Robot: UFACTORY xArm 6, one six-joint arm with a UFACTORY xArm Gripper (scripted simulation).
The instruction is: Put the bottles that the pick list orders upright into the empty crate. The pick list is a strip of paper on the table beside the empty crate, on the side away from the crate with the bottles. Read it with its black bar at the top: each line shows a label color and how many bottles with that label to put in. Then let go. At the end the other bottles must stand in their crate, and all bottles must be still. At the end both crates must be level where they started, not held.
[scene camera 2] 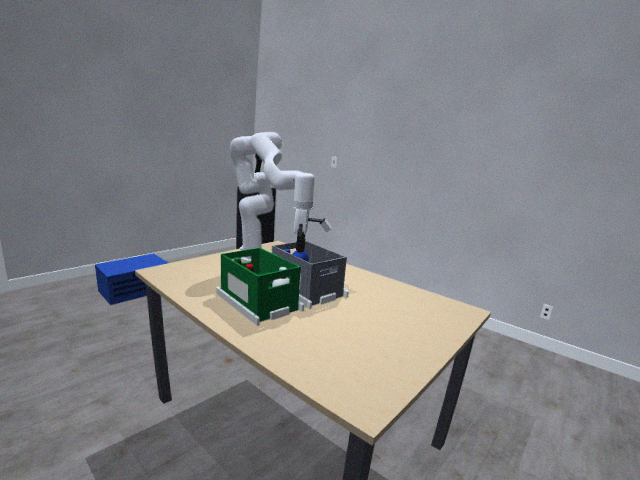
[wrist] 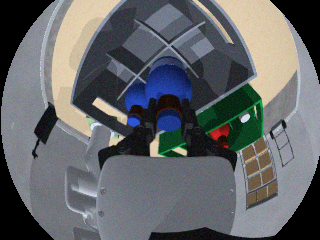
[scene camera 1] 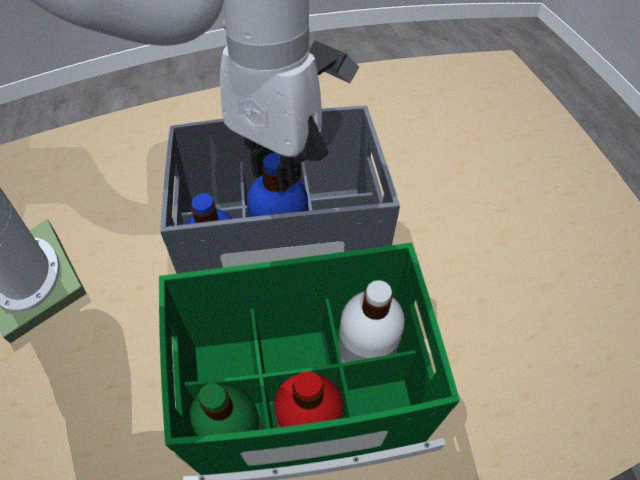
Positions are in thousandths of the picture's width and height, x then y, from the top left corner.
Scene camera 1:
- my gripper: 432, 368
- blue bottle: 413, 411
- white bottle: 577, 682
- red bottle: 488, 834
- blue bottle: 320, 436
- green crate: 329, 659
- grey crate: 329, 330
